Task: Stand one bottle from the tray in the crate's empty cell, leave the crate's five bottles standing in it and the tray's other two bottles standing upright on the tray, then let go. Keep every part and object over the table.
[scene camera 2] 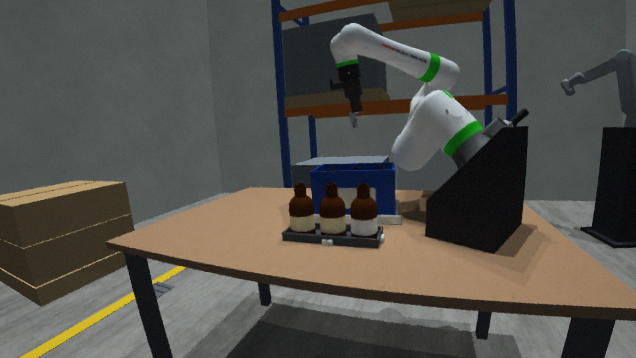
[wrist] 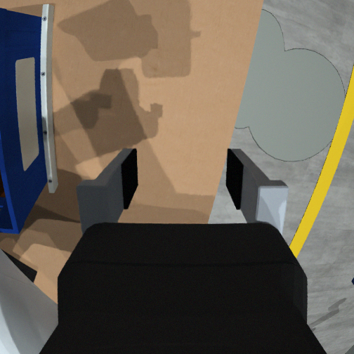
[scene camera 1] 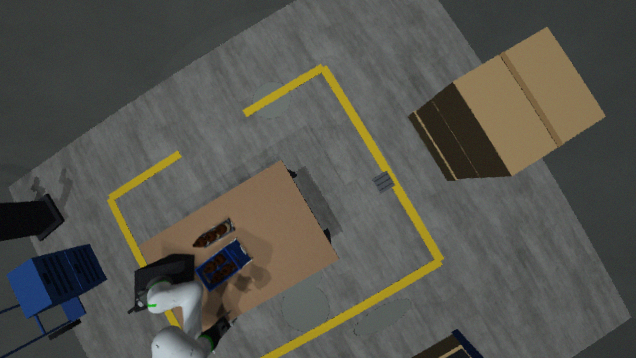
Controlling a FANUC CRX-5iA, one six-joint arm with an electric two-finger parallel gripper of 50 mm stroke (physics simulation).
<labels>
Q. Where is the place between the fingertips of my gripper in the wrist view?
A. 181, 166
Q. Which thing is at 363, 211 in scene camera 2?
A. A white-labelled bottle.
</labels>
